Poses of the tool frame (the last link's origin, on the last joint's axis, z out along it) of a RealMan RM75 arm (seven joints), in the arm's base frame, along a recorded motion.
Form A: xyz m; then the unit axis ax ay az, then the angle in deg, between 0 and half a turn.
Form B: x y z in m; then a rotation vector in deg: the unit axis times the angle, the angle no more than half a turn. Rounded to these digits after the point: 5 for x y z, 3 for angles.
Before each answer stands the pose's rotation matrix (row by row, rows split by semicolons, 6 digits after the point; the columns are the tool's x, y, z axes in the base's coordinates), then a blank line. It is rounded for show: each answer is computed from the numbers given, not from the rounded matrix.
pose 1, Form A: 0.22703, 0.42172, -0.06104, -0.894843, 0.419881, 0.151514, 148.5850
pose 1, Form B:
0.630695 -0.775353 -0.032432; -0.617404 -0.526657 0.584332; -0.470144 -0.348511 -0.810866

0.22703, 0.42172, -0.06104, -132.960, 62.388, 22.513
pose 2, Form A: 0.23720, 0.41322, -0.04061, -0.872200, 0.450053, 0.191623, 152.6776
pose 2, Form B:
0.548159 -0.829235 -0.109048; -0.653326 -0.505939 0.563197; -0.522194 -0.237477 -0.819096

0.23720, 0.41322, -0.04061, -133.165, 68.713, 29.257
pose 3, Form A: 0.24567, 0.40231, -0.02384, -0.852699, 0.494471, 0.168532, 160.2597
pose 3, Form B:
0.470229 -0.875414 -0.111958; -0.761569 -0.466599 0.449776; -0.445980 -0.126234 -0.886096

0.24567, 0.40231, -0.02384, -136.653, 79.244, 27.009
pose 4, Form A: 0.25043, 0.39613, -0.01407, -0.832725, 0.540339, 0.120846, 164.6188
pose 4, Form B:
0.397841 -0.915844 -0.054339; -0.851737 -0.390708 0.349128; -0.340978 -0.092615 -0.935498

0.25043, 0.39613, -0.01407, -137.082, 88.950, 19.894
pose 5, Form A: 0.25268, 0.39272, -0.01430, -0.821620, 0.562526, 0.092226, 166.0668
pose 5, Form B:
0.359679 -0.932973 -0.013869; -0.888559 -0.347017 0.300071; -0.284771 -0.095606 -0.953816

0.25268, 0.39272, -0.01430, -136.444, 93.417, 15.316
